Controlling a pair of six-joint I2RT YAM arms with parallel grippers.
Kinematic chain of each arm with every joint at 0, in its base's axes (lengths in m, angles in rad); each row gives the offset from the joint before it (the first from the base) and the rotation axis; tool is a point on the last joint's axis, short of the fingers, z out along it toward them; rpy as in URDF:
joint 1: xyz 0 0 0.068 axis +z
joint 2: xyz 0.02 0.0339 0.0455 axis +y
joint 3: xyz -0.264 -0.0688 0 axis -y
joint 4: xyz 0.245 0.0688 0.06 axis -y
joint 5: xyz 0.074 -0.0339 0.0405 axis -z
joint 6: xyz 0.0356 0 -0.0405 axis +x
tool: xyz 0 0 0 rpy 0 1.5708 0
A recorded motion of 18 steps. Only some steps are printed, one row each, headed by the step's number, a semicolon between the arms.
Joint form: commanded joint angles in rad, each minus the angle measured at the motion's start. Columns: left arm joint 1, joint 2, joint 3, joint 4, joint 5, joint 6; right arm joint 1, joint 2, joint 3, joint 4, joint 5, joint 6.
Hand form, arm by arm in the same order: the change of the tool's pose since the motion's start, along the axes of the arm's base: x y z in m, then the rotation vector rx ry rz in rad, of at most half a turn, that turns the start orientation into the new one. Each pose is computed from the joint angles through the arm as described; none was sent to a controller.
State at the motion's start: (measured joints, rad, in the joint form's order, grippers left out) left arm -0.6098 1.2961 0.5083 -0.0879 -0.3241 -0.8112; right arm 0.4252 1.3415 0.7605 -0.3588 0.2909 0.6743
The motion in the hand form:
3: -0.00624 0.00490 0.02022 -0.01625 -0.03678 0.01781; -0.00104 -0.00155 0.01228 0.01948 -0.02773 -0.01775
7: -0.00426 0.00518 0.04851 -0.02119 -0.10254 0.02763; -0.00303 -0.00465 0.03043 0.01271 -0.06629 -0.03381
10: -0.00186 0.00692 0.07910 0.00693 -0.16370 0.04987; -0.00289 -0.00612 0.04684 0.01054 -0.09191 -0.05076
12: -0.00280 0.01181 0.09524 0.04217 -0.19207 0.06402; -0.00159 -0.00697 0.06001 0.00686 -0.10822 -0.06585
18: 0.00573 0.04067 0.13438 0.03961 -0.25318 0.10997; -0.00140 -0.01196 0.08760 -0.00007 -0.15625 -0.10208
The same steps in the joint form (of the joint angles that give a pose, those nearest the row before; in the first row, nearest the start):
3: -0.0007 -0.0978 0.0178 -0.0792 -0.0180 -0.0095; -0.0033 -0.0314 0.0203 -0.0230 0.0036 0.0160
7: 0.0008 -0.1577 0.0835 -0.1420 -0.0485 0.0088; -0.0079 -0.0728 0.0555 -0.0660 0.0282 0.0114
10: 0.0054 -0.1976 0.1708 -0.2233 -0.1021 0.0395; -0.0109 -0.0928 0.1015 -0.1105 0.0466 0.0145
12: 0.0161 -0.2267 0.2140 -0.2785 -0.1359 0.0716; -0.0140 -0.0989 0.1459 -0.1487 0.0619 0.0176
18: 0.1570 -0.2834 0.3138 -0.3416 -0.0766 0.1606; -0.0278 -0.1219 0.2273 -0.2118 0.0956 0.0176

